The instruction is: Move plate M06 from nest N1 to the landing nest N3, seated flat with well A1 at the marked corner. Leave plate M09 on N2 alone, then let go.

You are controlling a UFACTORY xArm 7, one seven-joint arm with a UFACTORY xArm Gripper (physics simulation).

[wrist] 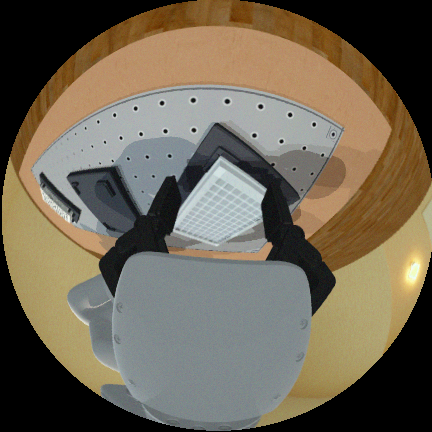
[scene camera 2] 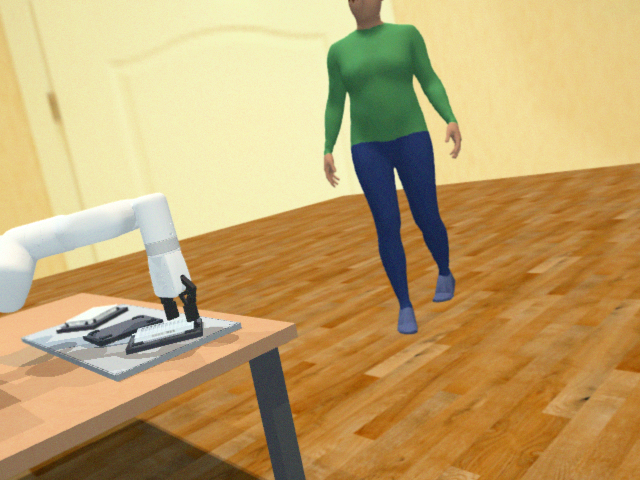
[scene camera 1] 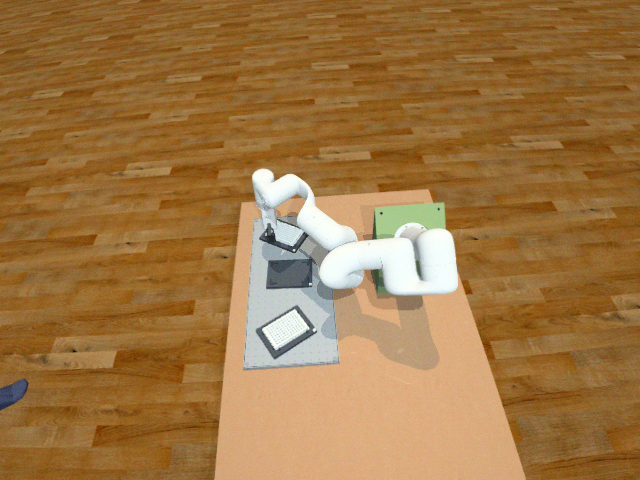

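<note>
A pale well plate (scene camera 1: 291, 233) (scene camera 2: 162, 332) (wrist: 220, 210) lies on a dark nest (scene camera 1: 281, 245) (wrist: 215, 136) at the board's far end; a broad strip of that nest shows beside it. My gripper (scene camera 1: 269, 235) (scene camera 2: 181, 317) (wrist: 221, 189) is open, its fingers apart on either side of the plate, low over it. The empty dark nest (scene camera 1: 288, 273) (scene camera 2: 124, 329) (wrist: 102, 192) is in the middle. Another white plate (scene camera 1: 285, 329) (scene camera 2: 95, 315) (wrist: 55, 204) sits on the nest (scene camera 1: 275, 353) at the other end. I cannot read the plate or nest labels, or well A1.
The grey perforated board (scene camera 1: 258, 304) (scene camera 2: 118, 369) (wrist: 193, 114) lies on the wooden table (scene camera 1: 387, 423) (scene camera 2: 268, 329). The green arm base (scene camera 1: 385, 222) stands to the right in scene camera 1. A person (scene camera 2: 385, 93) in a green top stands on the floor beyond the table.
</note>
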